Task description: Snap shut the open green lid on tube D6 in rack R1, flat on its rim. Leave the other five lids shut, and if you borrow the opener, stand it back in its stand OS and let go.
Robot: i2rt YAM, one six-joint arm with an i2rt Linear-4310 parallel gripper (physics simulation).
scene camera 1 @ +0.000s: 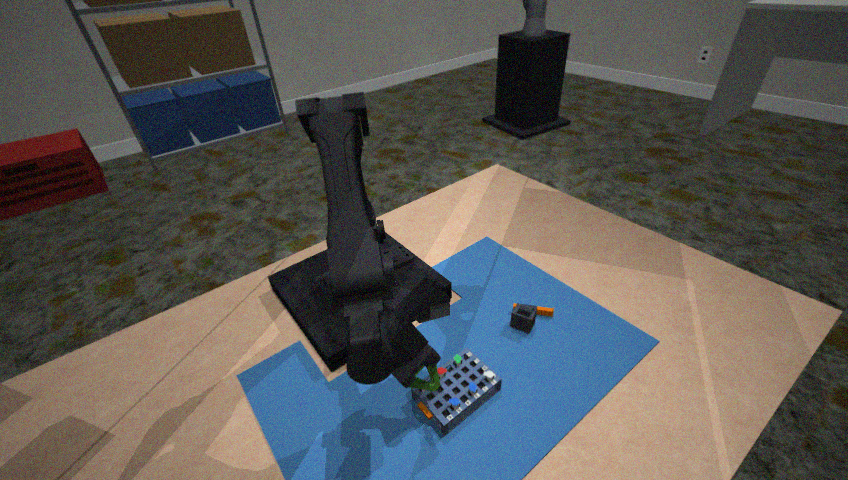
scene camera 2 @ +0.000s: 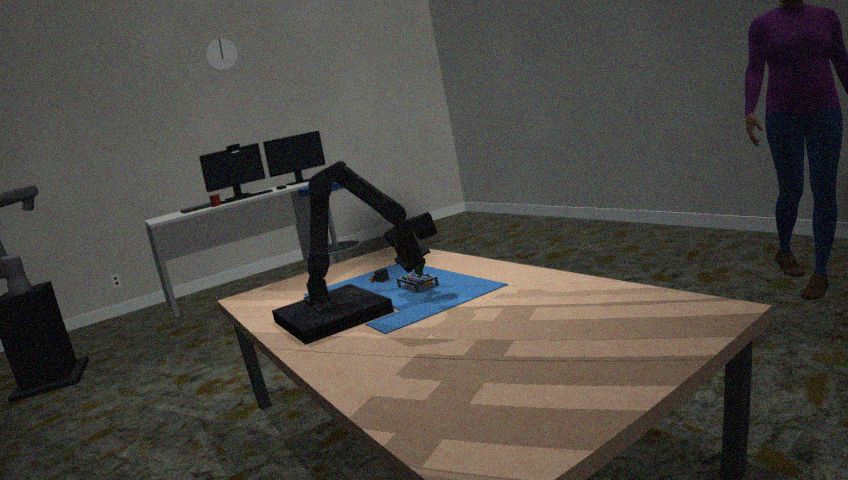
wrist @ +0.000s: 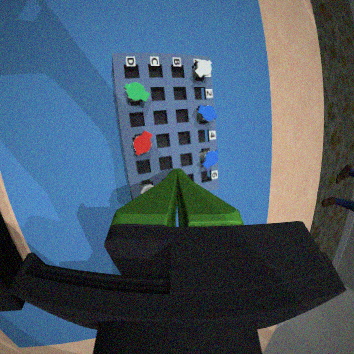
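Rack R1 stands on the blue mat. My gripper is shut and empty, its green fingertips low over the D6 end of the rack. Tube D6 shows as a pale rim partly behind the fingers in the wrist view; its green lid is hidden there. The other lids look shut: green at D2, red at D4, white at A1, blue at A3, blue at A5.
A dark stand with an orange opener is on the blue mat, apart from the rack. An orange piece is at the rack's side near D6. A person stands beyond the table.
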